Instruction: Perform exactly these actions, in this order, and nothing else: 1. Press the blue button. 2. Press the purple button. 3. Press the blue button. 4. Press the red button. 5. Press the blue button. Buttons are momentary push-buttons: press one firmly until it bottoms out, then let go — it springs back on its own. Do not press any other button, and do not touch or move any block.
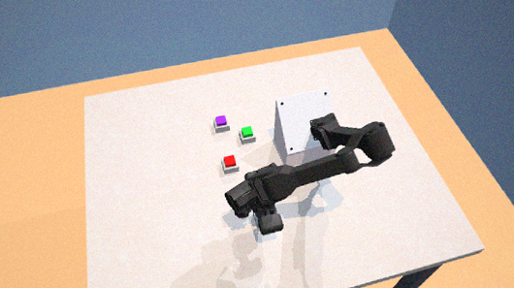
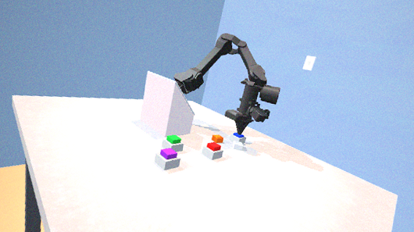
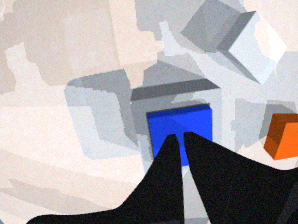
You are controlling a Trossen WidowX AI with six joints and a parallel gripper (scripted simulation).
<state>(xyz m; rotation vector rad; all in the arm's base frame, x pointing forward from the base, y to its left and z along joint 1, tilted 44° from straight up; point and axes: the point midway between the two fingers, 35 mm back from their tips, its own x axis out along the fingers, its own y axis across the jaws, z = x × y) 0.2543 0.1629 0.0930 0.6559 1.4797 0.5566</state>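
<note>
Right now the blue button is 10 mm below my gripper tip. The rest, counted from my gripper tip: white block: 60 mm to the right, 40 mm ahead, 20 mm below; red button: 210 mm to the right, 40 mm ahead; orange block: 90 mm to the right, 40 mm behind, 20 mm below.
</note>
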